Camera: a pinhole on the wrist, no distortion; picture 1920 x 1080 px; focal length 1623.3 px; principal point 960.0 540.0 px. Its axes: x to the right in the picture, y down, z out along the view. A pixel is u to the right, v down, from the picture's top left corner.
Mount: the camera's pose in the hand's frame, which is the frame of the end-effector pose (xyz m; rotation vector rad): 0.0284 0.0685 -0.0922 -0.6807 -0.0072 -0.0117
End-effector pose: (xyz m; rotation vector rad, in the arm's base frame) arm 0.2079 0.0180 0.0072 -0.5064 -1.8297 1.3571
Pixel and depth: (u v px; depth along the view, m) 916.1 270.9 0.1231
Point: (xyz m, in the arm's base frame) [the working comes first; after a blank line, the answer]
In the camera's frame: -0.0033 -0.0204 0.1231

0.1630 0.0707 -0.1069
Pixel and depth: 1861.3 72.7 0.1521
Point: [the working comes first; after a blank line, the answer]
In the camera's frame: 0.0845 -0.0438 0.1521

0.0799 0.1089 -0.0799
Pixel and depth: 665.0 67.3 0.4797
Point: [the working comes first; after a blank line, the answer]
In the camera's frame: -0.0872 -0.1397 0.4797

-0.0758 -0.1601 -0.3021
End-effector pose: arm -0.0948 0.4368 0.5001 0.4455 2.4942 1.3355
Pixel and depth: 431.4 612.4 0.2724
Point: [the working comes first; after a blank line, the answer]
In the camera's frame: -0.0887 0.0121 0.2724

0.0376 0.6280 0.6565
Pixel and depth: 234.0 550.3 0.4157
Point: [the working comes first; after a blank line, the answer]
In the camera's frame: -0.1859 0.0026 0.4157

0.1828 0.7213 0.6738
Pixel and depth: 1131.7 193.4 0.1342
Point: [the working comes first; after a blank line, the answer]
In the camera's frame: 0.0142 -0.0287 0.1342

-0.1035 0.5448 0.5895
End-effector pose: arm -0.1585 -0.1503 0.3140 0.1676 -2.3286 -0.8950
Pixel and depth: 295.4 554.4 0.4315
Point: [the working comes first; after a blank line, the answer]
In the camera's frame: -0.1767 0.0038 0.4315

-0.1484 0.2946 0.3217
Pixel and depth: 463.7 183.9 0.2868
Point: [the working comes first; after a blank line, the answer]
In the camera's frame: -0.0877 -0.0629 0.2868

-0.1914 0.1174 0.3147
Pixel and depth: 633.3 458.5 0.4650
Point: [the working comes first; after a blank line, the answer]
In the camera's frame: -0.0936 -0.0233 0.4650

-0.2404 0.2917 0.3385
